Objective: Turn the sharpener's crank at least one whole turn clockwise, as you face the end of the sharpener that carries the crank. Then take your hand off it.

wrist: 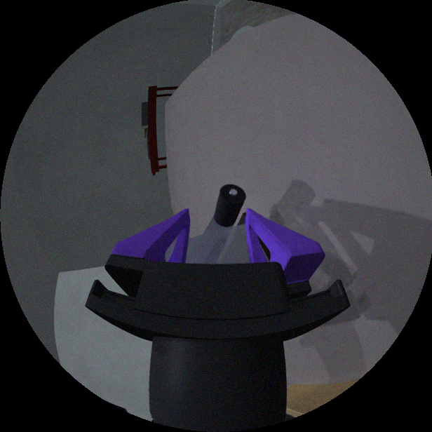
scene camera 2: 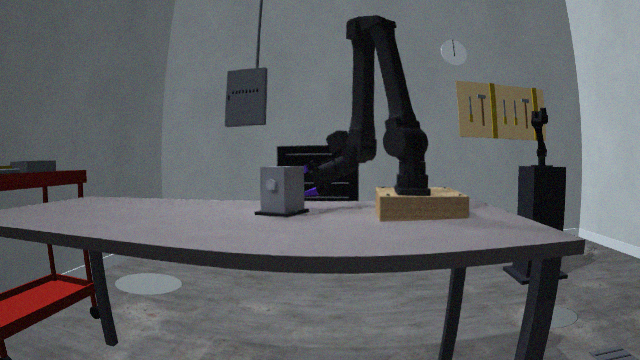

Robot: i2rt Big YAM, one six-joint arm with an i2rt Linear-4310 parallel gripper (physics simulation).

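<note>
The sharpener is a grey box on a thin dark base, upright on the table, with a round pale knob on the side facing scene camera 2. Its crank does not show in that view. In the wrist view, the crank's black handle stands out between the purple fingertips, nearer the right one, and the pale crank arm runs down from it. My gripper is partly open, with nothing gripped. In scene camera 2 its fingertips are partly hidden behind the sharpener's right edge. Contact with the handle cannot be told.
The arm stands on a wooden block to the right of the sharpener on the table. A red cart stands past the table's left end. A dark drawer cabinet is behind the table.
</note>
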